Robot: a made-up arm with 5 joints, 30 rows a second.
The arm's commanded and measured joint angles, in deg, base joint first. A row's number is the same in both.
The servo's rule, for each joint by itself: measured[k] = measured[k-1] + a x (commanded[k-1-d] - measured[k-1]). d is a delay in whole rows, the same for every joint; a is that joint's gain. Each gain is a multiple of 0.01, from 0.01 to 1. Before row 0 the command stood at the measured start. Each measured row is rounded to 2 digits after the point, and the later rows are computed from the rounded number. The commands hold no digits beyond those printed.
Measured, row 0:
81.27 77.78 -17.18 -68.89 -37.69
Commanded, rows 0 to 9:
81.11 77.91 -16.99 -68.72 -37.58
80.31 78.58 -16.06 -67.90 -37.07
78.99 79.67 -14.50 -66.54 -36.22
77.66 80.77 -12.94 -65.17 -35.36
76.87 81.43 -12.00 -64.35 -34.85
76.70 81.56 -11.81 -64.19 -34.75
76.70 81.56 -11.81 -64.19 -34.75
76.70 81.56 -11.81 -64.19 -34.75
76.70 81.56 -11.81 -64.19 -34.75
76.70 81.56 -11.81 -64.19 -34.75
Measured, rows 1 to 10:
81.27 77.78 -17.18 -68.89 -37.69
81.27 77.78 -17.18 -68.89 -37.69
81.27 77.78 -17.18 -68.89 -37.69
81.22 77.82 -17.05 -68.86 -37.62
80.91 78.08 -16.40 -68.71 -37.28
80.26 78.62 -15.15 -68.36 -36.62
79.38 79.35 -13.69 -67.85 -35.84
78.53 80.06 -12.57 -67.29 -35.23
77.91 80.57 -12.07 -66.79 -34.93
77.50 80.91 -11.90 -66.37 -34.82
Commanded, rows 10 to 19:
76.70 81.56 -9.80 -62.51 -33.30
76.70 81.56 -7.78 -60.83 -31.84
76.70 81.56 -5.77 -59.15 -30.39
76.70 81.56 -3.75 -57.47 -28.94
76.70 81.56 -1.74 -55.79 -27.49
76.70 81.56 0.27 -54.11 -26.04
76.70 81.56 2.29 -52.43 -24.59
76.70 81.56 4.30 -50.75 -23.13
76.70 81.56 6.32 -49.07 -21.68
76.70 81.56 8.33 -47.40 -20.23
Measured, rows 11 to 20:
77.23 81.13 -11.84 -66.02 -34.78
77.05 81.28 -11.82 -65.73 -34.76
76.93 81.38 -11.81 -65.48 -34.75
76.85 81.44 -10.48 -65.00 -33.85
76.80 81.48 -8.70 -64.33 -32.60
76.77 81.51 -6.77 -63.50 -31.23
76.75 81.53 -4.78 -62.54 -29.81
76.73 81.54 -2.77 -61.46 -28.37
76.72 81.55 -0.76 -60.28 -26.93
76.71 81.55 1.25 -59.02 -25.48

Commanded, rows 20 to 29:
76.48 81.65 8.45 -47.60 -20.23
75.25 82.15 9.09 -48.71 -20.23
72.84 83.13 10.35 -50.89 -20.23
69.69 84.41 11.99 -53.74 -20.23
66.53 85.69 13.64 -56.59 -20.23
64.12 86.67 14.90 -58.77 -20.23
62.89 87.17 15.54 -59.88 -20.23
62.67 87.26 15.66 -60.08 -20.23
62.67 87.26 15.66 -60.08 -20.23
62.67 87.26 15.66 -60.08 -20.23
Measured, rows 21 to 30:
76.71 81.55 3.26 -57.70 -24.02
76.71 81.55 5.28 -56.32 -22.57
76.71 81.55 7.29 -54.89 -21.12
76.63 81.58 8.06 -53.72 -20.57
76.16 81.77 8.74 -52.92 -20.36
75.03 82.23 9.80 -52.60 -20.28
73.21 82.97 11.25 -52.78 -20.25
70.94 83.89 12.83 -53.39 -20.24
68.62 84.84 14.20 -54.25 -20.23
66.67 85.63 15.08 -55.15 -20.23

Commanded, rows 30 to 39:
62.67 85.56 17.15 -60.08 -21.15
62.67 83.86 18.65 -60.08 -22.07
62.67 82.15 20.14 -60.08 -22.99
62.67 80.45 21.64 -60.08 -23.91
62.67 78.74 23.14 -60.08 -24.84
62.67 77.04 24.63 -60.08 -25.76
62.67 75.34 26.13 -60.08 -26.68
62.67 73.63 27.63 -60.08 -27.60
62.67 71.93 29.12 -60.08 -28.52
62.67 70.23 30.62 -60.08 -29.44
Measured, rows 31 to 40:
65.31 86.18 15.46 -55.94 -20.23
64.41 86.55 15.59 -56.60 -20.23
63.82 86.79 15.64 -57.16 -20.23
63.43 86.37 16.64 -57.63 -20.80
63.17 85.52 17.97 -58.02 -21.59
63.00 84.37 19.40 -58.35 -22.46
62.89 83.04 20.88 -58.63 -23.36
62.82 81.58 22.37 -58.86 -24.28
62.77 80.04 23.86 -59.06 -25.20
62.74 78.44 25.36 -59.22 -26.12

